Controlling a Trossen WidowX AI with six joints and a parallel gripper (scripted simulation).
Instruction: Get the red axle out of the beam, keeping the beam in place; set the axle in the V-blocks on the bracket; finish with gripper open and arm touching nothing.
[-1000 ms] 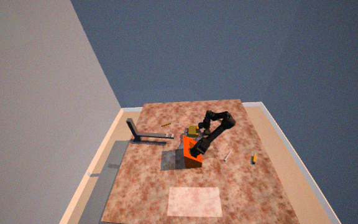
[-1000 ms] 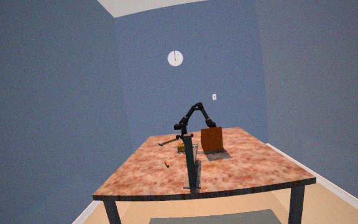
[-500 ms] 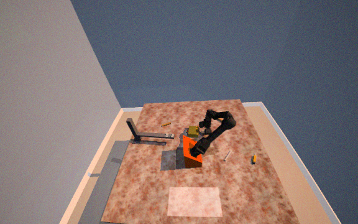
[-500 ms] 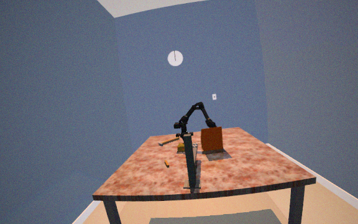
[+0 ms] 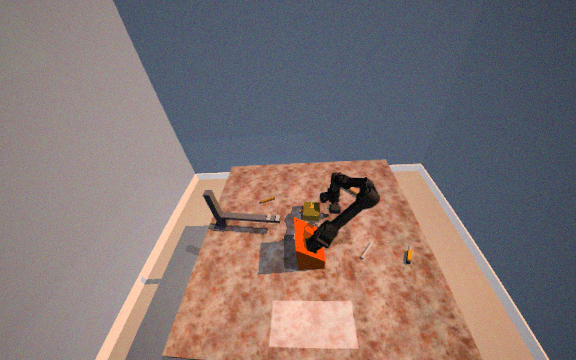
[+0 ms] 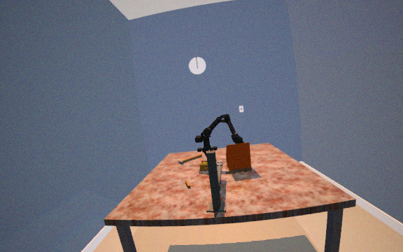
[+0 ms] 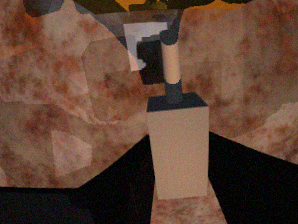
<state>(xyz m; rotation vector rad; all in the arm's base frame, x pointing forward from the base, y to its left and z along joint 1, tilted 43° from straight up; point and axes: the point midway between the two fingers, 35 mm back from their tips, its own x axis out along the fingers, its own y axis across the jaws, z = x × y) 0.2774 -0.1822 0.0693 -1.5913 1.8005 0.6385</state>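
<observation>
Now: the yellow beam 13 cm to the left of my gripper tip, 3 cm below it and 3 cm ahead of it. Round my gripper tip: grey rod: 27 cm behind, 13 cm to the right, 5 cm below.
</observation>
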